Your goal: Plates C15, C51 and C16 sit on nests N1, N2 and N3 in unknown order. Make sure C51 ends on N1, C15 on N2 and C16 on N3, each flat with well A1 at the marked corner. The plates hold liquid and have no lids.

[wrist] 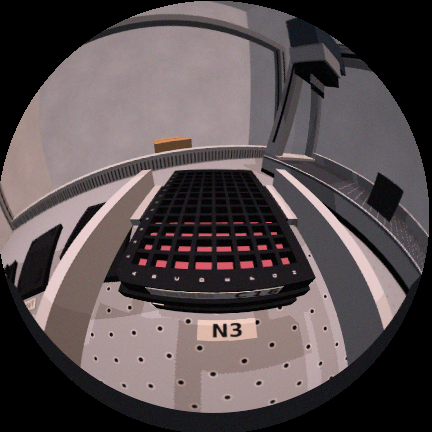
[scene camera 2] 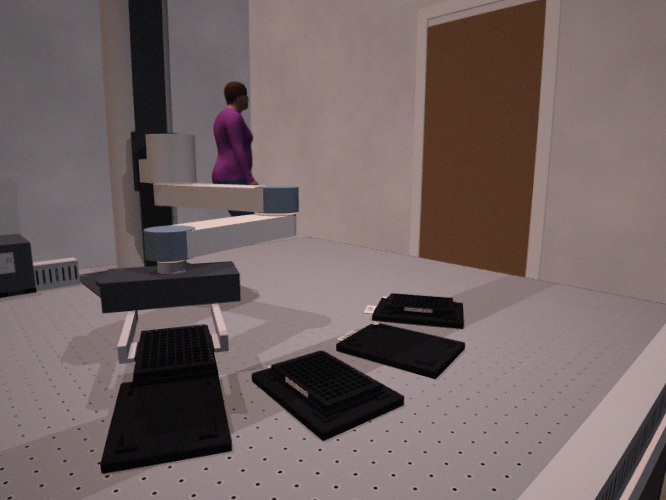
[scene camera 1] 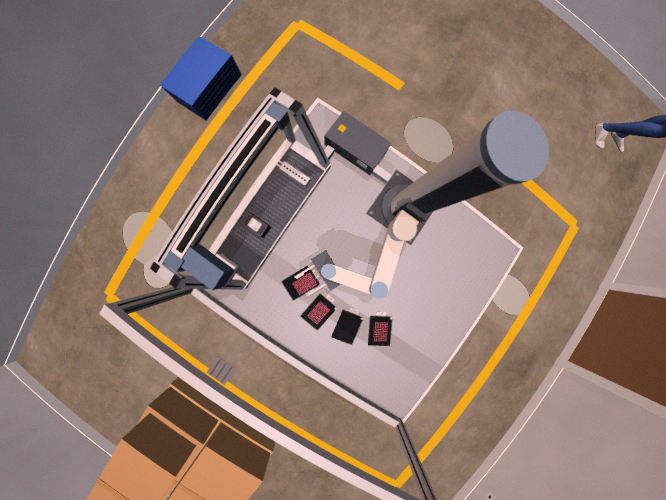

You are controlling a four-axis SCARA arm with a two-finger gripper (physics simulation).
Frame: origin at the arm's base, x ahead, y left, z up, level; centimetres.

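Seen in the pictures: gripper, between the fingertips: (wrist: 213, 177) (scene camera 2: 174, 349) (scene camera 1: 300, 286).
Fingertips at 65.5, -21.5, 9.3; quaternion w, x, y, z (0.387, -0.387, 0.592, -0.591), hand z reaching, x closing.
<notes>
Pixels of each thing's top centre, then the offset from my fingertips to it, as dx, dy, dz. "spot": a spot on its surface instead.
- plate C16, centre of its top: (wrist: 213, 197) (scene camera 2: 175, 345) (scene camera 1: 304, 283) -2.1, +0.9, -0.5
- nest N3, centre of its top: (scene camera 2: 168, 404) (scene camera 1: 300, 283) +0.1, -1.3, -6.3
- nest N2, centre of its top: (scene camera 2: 324, 381) (scene camera 1: 318, 312) +7.5, +15.7, -6.4
- nest N1, centre of its top: (scene camera 2: 419, 305) (scene camera 1: 380, 331) -2.5, +49.4, -6.3
- empty OUT nest, centre of its top: (scene camera 2: 401, 341) (wrist: 33, 255) (scene camera 1: 347, 328) +5.8, +33.3, -6.5
- dark box, a spot on its surface: (scene camera 1: 357, 141) spot: -76.2, -18.2, +3.4
- N3 tag, a spot on its surface: (wrist: 226, 330) spot: -8.7, +2.7, -7.9
My gripper (scene camera 1: 305, 282) (scene camera 2: 174, 347) (wrist: 213, 177) is shut on plate C16 (scene camera 2: 174, 355) (wrist: 215, 240), gripping its long sides. The plate is level, above nest N3 (scene camera 2: 169, 419), whose near part shows bare in scene camera 2. Its label and row letters face the wrist camera, row A at left. N3's A1 tag is hidden. A plate (scene camera 1: 318, 312) (scene camera 2: 325, 376) sits on nest N2 (scene camera 2: 328, 427); its label is too small to read. Another plate (scene camera 1: 380, 331) (scene camera 2: 419, 302) sits on nest N1 (scene camera 2: 419, 319), label also unreadable. Pink liquid shows in the wells.
The empty OUT nest (scene camera 1: 346, 326) (scene camera 2: 403, 348) lies between N1 and N2. A gantry machine with a dark slotted deck (scene camera 1: 274, 201) stands left of N3. A dark box (scene camera 1: 357, 141) stands beside the arm's column. The N3 tag (wrist: 226, 330) lies on the perforated table.
</notes>
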